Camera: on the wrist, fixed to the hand. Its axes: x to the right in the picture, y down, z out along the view.
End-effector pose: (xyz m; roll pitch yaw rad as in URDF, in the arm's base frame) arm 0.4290 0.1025 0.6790 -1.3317 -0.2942 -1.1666
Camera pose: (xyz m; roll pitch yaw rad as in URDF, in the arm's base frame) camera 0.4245 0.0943 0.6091 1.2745 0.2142 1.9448
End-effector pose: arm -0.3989 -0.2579 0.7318 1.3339 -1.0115 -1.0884
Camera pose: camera -0.3915 -0.1901 0.7499 -1.2713 1.0655 2.1833
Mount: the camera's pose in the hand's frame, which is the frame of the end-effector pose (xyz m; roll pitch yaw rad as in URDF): -0.0147 0.0649 -0.0234 -0.0513 -0.0476 -3.0709
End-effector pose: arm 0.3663 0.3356 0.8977 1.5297 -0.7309 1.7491
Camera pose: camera 0.3502 0.2782 0.9355 -1.5292 0.7983 -1.3202
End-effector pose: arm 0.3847 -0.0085 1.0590 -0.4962 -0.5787 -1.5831
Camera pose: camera 0.4304 -0.0249 1.0079 0.4698 0.5027 1.6035
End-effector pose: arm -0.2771 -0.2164 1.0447 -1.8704 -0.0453 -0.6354
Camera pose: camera -0.3115 -0.2426 0.9890 1.8196 -0.0082 2.4399
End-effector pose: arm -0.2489 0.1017 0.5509 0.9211 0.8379 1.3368
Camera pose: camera -0.3010 0.1327 0.5869 -1.0563 -0.8070 -1.6880
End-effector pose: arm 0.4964 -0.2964 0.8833 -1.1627 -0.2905 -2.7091
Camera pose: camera 0.4931 -0.3026 0.8131 1.1091 0.2067 0.4165
